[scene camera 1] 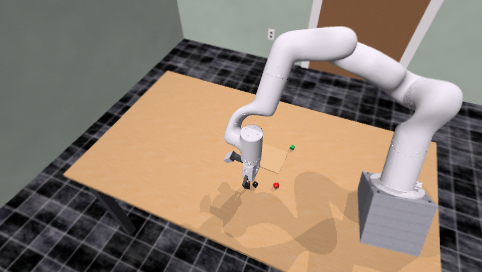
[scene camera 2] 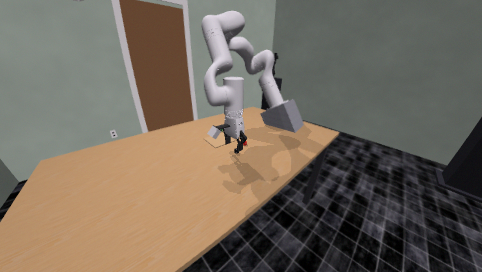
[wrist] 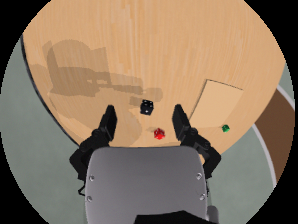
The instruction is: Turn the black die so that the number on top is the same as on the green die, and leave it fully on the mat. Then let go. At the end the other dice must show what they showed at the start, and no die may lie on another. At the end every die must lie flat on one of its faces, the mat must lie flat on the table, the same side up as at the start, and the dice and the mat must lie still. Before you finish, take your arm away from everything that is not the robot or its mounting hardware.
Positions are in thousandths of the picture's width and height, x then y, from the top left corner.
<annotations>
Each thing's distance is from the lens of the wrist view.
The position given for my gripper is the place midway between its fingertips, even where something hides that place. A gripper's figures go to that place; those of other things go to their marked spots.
my gripper (wrist: 485,498): 14 cm
tan mat (wrist: 730,449): 23 cm
</annotations>
